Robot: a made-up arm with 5 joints.
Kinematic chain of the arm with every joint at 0, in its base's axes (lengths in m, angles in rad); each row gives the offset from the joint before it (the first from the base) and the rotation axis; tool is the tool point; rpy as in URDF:
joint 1: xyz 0 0 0.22 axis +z
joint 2: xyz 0 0 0 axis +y
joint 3: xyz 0.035 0 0.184 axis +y
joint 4: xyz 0.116 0 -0.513 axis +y
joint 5: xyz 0.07 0 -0.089 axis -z
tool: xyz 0 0 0 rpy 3.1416 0 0
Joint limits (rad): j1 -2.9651..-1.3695 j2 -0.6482..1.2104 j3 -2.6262..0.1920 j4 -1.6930..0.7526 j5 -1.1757..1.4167
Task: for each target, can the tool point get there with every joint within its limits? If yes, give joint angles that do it. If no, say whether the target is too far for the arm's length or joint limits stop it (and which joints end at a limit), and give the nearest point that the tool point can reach.
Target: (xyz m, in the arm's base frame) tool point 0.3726 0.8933 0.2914
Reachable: no: too far | nearest point 0.1596 0.3827 0.0425 | short by 0.607 m
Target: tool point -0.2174 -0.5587 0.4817
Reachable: yes | joints -1.9419 0.1511 -1.4471 -1.0735 -0.8080
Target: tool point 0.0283 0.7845 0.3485
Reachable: no: joint limits stop it (at a limit: joint 2, joint 3, joint 4) | nearest point 0.0149 0.4144 0.0425 | short by 0.480 m
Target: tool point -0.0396 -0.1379 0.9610
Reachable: yes | joints -1.8502 -0.4574 -1.9658 -0.5790 0.1151
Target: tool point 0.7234 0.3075 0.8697
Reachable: no: too far | nearest point 0.3491 0.1484 0.8785 | short by 0.407 m
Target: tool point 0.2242 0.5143 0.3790
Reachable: no: joint limits stop it (at a limit: joint 2, joint 3, joint 4) | nearest point 0.1657 0.3801 0.0425 | short by 0.367 m
